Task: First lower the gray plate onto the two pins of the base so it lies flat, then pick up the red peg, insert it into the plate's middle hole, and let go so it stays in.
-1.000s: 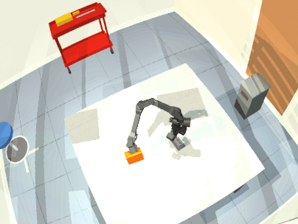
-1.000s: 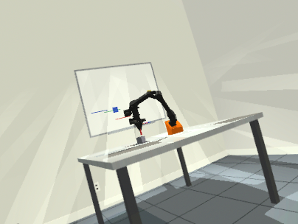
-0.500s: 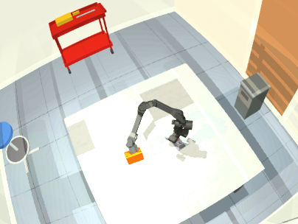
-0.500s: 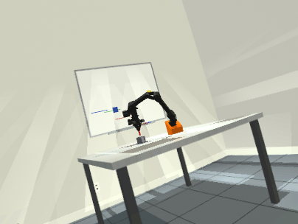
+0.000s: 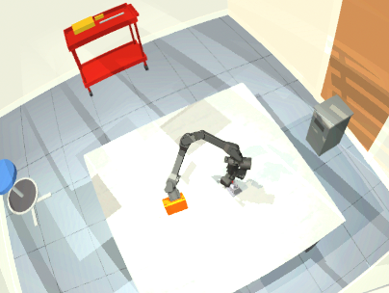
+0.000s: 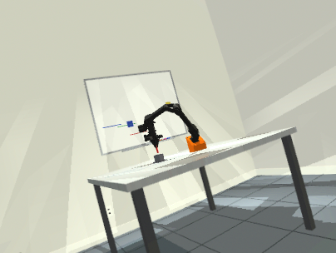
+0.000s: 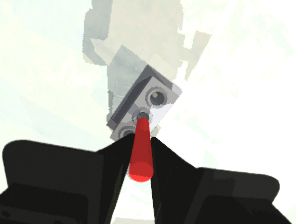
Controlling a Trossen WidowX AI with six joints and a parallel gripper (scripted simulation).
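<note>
The red peg lies right at my gripper tip. Round my gripper tip: gray plate (70 mm below); then base (100 mm below).
</note>
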